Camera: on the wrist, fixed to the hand. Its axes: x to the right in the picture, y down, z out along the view.
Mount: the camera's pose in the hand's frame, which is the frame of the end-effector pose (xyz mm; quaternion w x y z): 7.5 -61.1 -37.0 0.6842 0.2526 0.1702 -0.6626
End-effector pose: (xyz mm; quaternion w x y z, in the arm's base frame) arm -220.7 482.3 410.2 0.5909 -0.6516 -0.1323 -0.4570
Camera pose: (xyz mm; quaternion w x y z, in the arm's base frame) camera -276.4 462.9 451.2 0.2886 -0.1311 -0.5371 -0.7817
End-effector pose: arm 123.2 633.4 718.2 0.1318 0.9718 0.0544 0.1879
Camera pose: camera 112.6 701.9 737.0 0.0401 -0.6302 -0.7510 -0.1929
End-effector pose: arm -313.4 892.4 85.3 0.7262 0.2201 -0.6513 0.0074
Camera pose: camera -259.2 847.3 71.4 0.5570 0.7643 -0.1743 -0.2741
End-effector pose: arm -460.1 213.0 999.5 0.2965 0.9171 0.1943 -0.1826
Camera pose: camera -473.9 283.4 995.3 0.1829 -0.6047 -0.7449 0.2144
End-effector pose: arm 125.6 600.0 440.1 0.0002 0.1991 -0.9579 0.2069
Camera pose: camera 139.0 560.8 498.8 0.2500 0.7358 -0.4712 0.4173
